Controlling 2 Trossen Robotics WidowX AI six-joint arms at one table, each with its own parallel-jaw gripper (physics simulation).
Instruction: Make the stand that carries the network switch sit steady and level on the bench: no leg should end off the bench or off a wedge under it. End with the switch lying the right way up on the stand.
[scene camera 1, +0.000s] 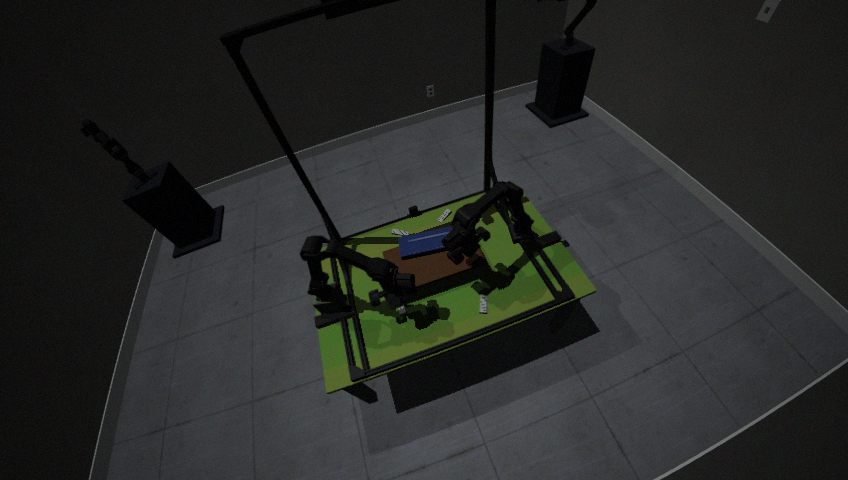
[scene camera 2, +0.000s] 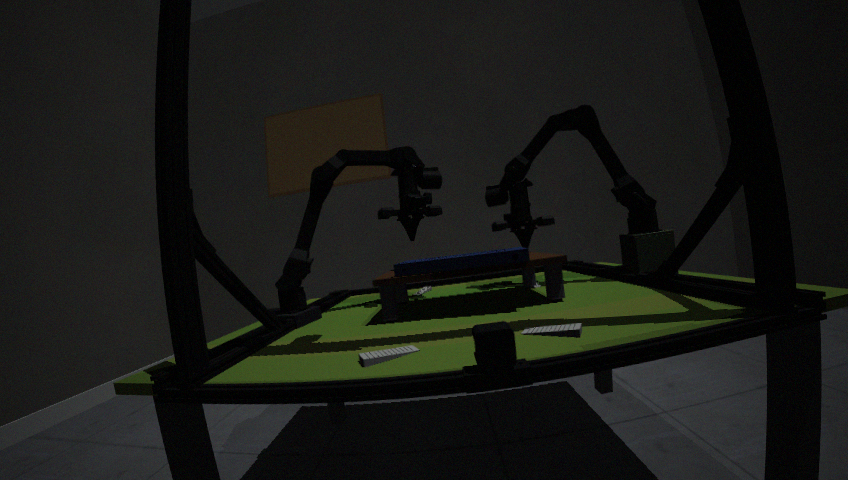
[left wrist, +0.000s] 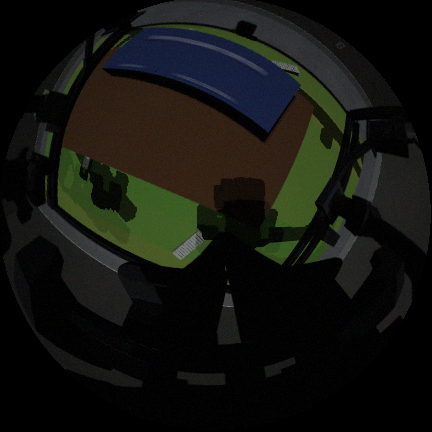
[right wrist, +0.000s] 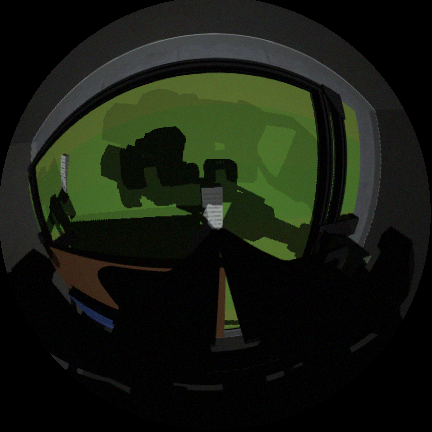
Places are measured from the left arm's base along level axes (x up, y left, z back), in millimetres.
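Pixels of known places: left gripper, between the fingertips: (scene camera 1: 470, 256) (scene camera 2: 412, 241) (left wrist: 223, 236); right gripper, between the fingertips: (left wrist: 58, 163) (right wrist: 217, 233); left arm's base, origin of its link: (scene camera 1: 521, 229) (scene camera 2: 293, 310) (left wrist: 336, 203); right arm's base, origin of its link: (scene camera 1: 324, 293) (scene camera 2: 644, 232) (right wrist: 354, 275).
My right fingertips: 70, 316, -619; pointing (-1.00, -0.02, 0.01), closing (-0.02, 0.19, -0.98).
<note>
For each thing: its top centre in the pictures, then the offset to it from my right fingertips, as dx, dy, dz. "pt": a spot on its surface instead.
- blue switch, centre of its top: (left wrist: 190, 50) (scene camera 2: 460, 255) (right wrist: 118, 328) (scene camera 1: 429, 240) +25, -267, +169
- grey ribbed wedge, centre of its top: (right wrist: 212, 217) (scene camera 1: 400, 304) -92, -25, -3
- black camera block, a spot on its surface: (scene camera 2: 495, 344) (scene camera 1: 412, 208) pt -67, -571, +96
The brown stand (scene camera 1: 428, 270) (scene camera 2: 550, 259) (left wrist: 150, 130) (right wrist: 80, 270) is on the green bench; whether it is level is hard to tell. The blue switch (scene camera 1: 422, 242) (scene camera 2: 461, 260) (left wrist: 200, 70) (right wrist: 92, 312) lies flat along one long side of its top. My left gripper (scene camera 2: 411, 238) (left wrist: 223, 236) is shut and empty above the stand. My right gripper (scene camera 2: 524, 245) (right wrist: 217, 233) is shut and empty, above a grey ribbed wedge (scene camera 1: 401, 309) (right wrist: 214, 216). In scene camera 2 that wedge is mostly hidden near the back right leg; contact with the leg cannot be told.
Another wedge (scene camera 1: 483, 303) (left wrist: 187, 246) (right wrist: 64, 172) lies on the bench. Two more wedges, one (scene camera 1: 444, 215) (scene camera 2: 389, 355) and another (scene camera 1: 399, 231) (scene camera 2: 553, 330), lie on the switch's side, near a black camera block (scene camera 1: 414, 210) (scene camera 2: 495, 344). Black frame rails edge the bench.
</note>
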